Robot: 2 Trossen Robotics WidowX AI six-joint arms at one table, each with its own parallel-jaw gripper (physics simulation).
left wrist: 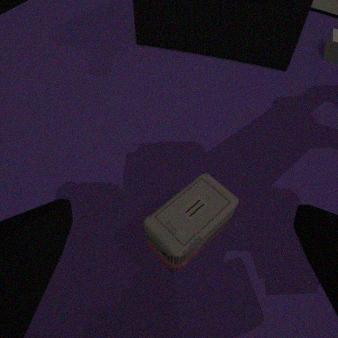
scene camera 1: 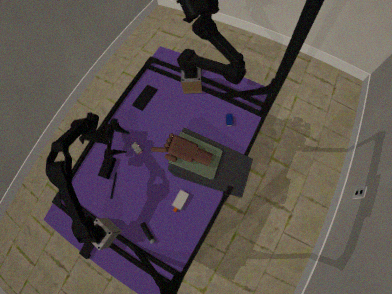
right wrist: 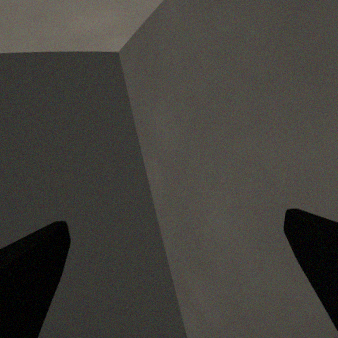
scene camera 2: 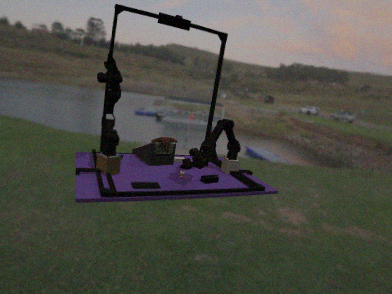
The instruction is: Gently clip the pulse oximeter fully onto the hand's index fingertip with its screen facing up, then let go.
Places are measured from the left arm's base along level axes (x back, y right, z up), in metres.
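Pixels of known places: left gripper, between the fingertips: (left wrist: 185, 213) (scene camera 1: 128, 142); right gripper, between the fingertips: (right wrist: 177, 226) (scene camera 2: 111, 57); left arm's base, origin of its link: (scene camera 1: 97, 234) (scene camera 2: 231, 158); right arm's base, origin of its link: (scene camera 1: 191, 73) (scene camera 2: 109, 154).
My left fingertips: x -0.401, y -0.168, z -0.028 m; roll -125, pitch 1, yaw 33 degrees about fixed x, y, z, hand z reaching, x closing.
Note:
For each thing: its top centre in the pictures, then the offset to it from my left fingertips. "spot": a spot on its surface instead.
- pulse oximeter, centre of its top: (left wrist: 192, 209) (scene camera 1: 136, 147) (scene camera 2: 182, 172) dx -0.007, dy +0.025, dz -0.045 m
- green pad, a spot on its surface: (scene camera 1: 212, 167) spot: dx -0.126, dy +0.394, dz +0.028 m
- dark grey wedge, a spot on its surface: (scene camera 1: 235, 172) spot: dx -0.176, dy +0.484, dz -0.027 m
- white box, centre of its top: (scene camera 1: 179, 201) dx +0.073, dy +0.355, dz -0.049 m
- blue object, centre of its top: (scene camera 1: 229, 118) dx -0.390, dy +0.316, dz -0.045 m
- dark cylinder, centre of its top: (scene camera 1: 146, 233) dx +0.275, dy +0.322, dz -0.050 m
- thin black stick, centre of its top: (scene camera 1: 113, 184) dx +0.206, dy +0.040, dz -0.068 m
- flat black rectangle, a spot on its surface: (scene camera 1: 145, 97) spot: dx -0.255, dy -0.138, dz -0.069 m
The pulse oximeter (scene camera 1: 136, 148) (scene camera 2: 182, 174) (left wrist: 192, 212), pale grey with a reddish lower part, lies on the purple mat. Two short dark lines show on its upper face. The brown hand (scene camera 1: 187, 150) (scene camera 2: 164, 140) rests on a green pad, its index finger (scene camera 1: 159, 149) pointing left in scene camera 1, apart from the oximeter. My left gripper (scene camera 1: 127, 142) (left wrist: 185, 213) is open above the oximeter, which shows between its fingers without being held. My right gripper (right wrist: 177, 226) is open and empty, raised far from the mat; its fingertips do not show in scene camera 1.
The green pad (scene camera 1: 212, 167) lies on a dark grey wedge (scene camera 1: 235, 172). Around them are a white box (scene camera 1: 180, 200), a blue object (scene camera 1: 229, 119), a dark cylinder (scene camera 1: 148, 233), a thin black stick (scene camera 1: 114, 185), a black block (scene camera 1: 107, 168) (left wrist: 220, 30) and a flat black rectangle (scene camera 1: 145, 97).

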